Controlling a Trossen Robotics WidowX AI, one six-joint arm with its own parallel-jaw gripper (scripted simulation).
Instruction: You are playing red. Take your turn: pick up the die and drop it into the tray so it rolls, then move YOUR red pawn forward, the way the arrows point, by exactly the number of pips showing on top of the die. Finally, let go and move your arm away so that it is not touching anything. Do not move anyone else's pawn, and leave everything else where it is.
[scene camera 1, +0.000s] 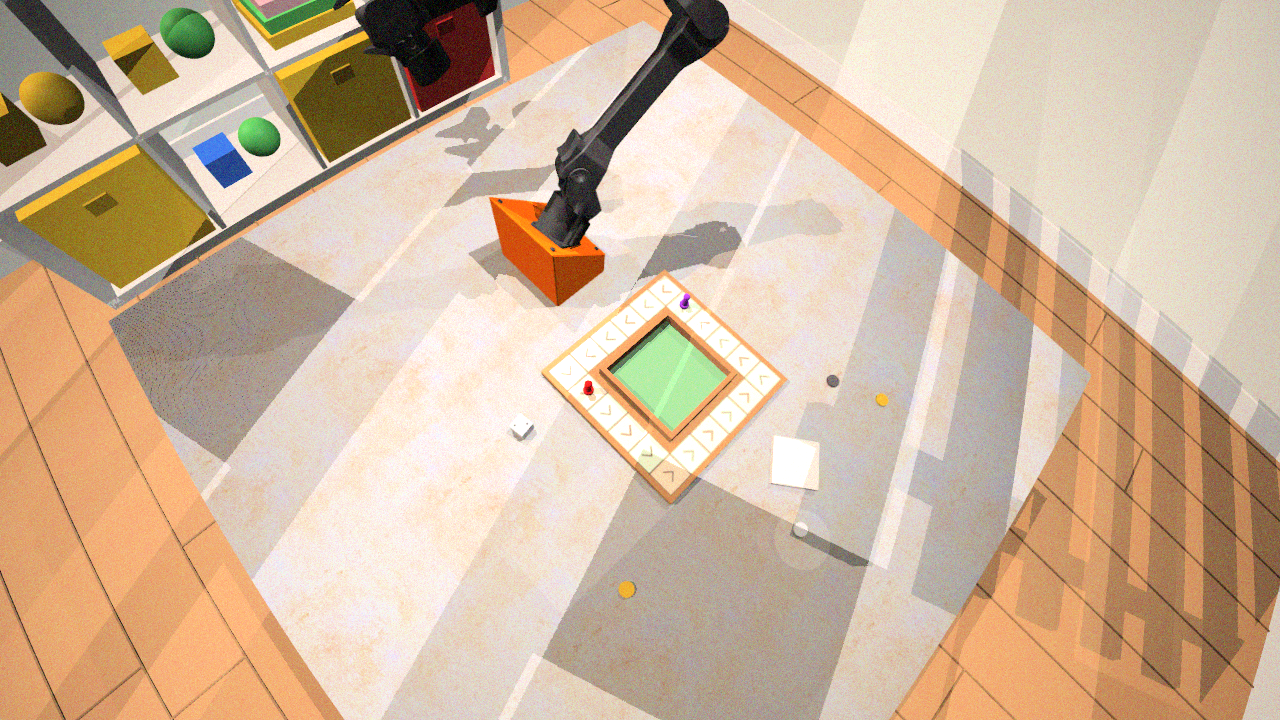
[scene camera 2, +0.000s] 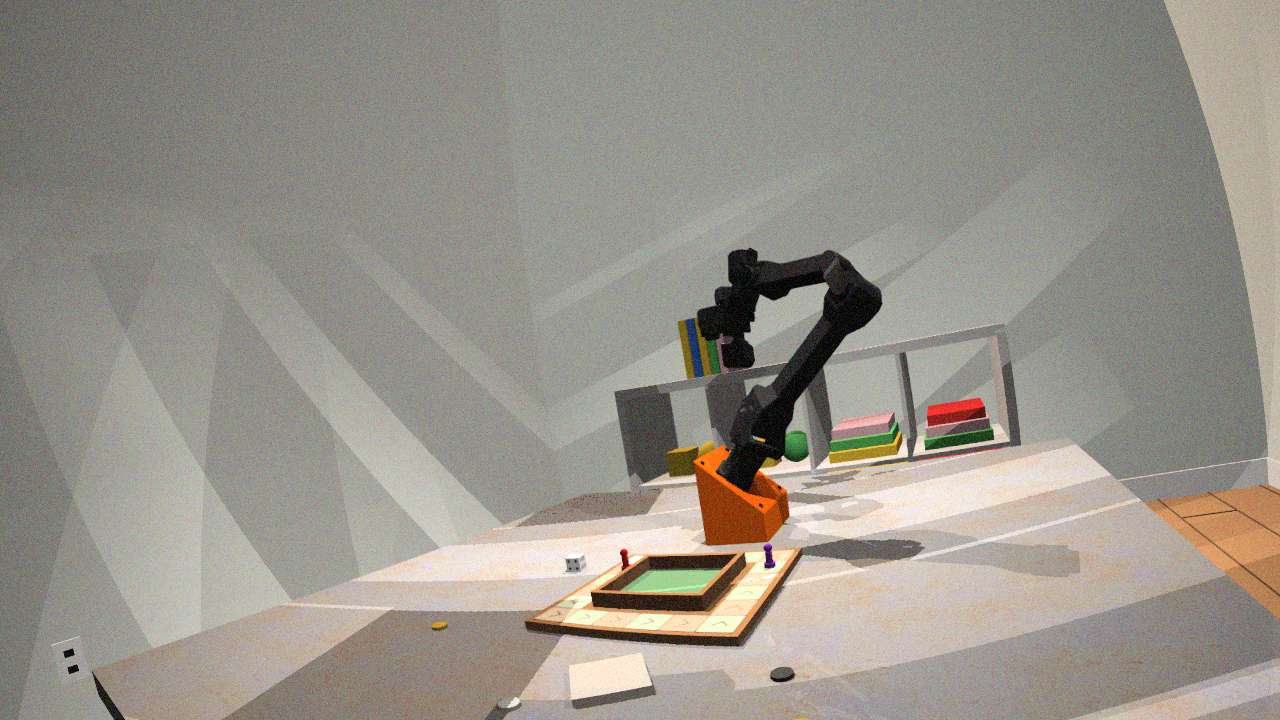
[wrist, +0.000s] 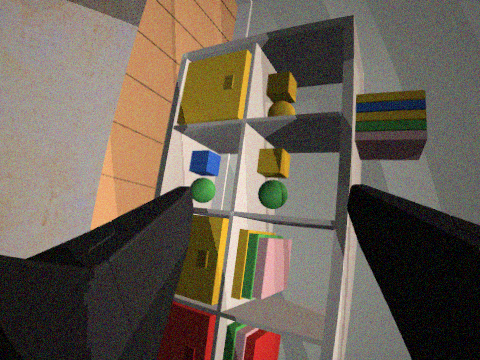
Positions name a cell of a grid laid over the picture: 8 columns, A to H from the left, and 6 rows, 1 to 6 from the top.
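Observation:
There is a white card (scene camera 1: E4), and in the wrist view that card is out of frame. I also see a green tray (scene camera 1: E4), (scene camera 2: E5). As for my gripper (scene camera 1: C1), (scene camera 2: E3), (wrist: E4), it is open and holds nothing.

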